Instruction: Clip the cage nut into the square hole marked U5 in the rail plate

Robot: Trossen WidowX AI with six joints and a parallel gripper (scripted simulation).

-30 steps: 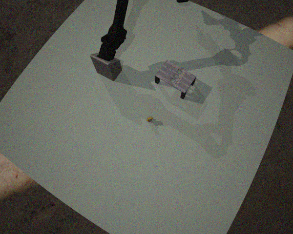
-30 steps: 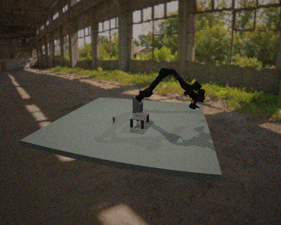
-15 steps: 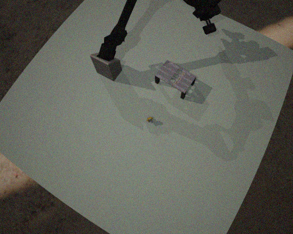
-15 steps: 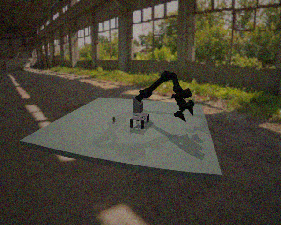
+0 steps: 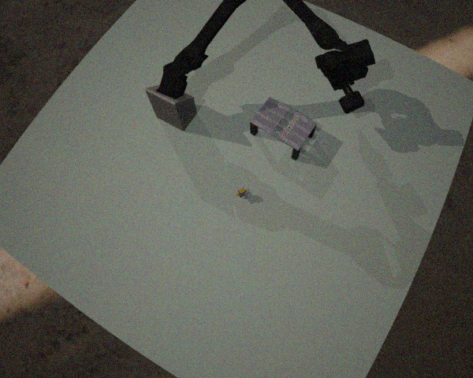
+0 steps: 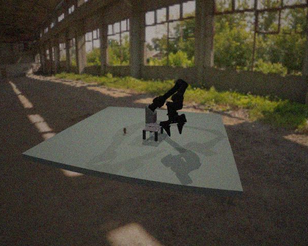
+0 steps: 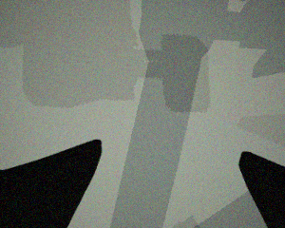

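Now: gripper tip 39 cm to the left of the cage nut, 16 cm past it and 5 cm above it.
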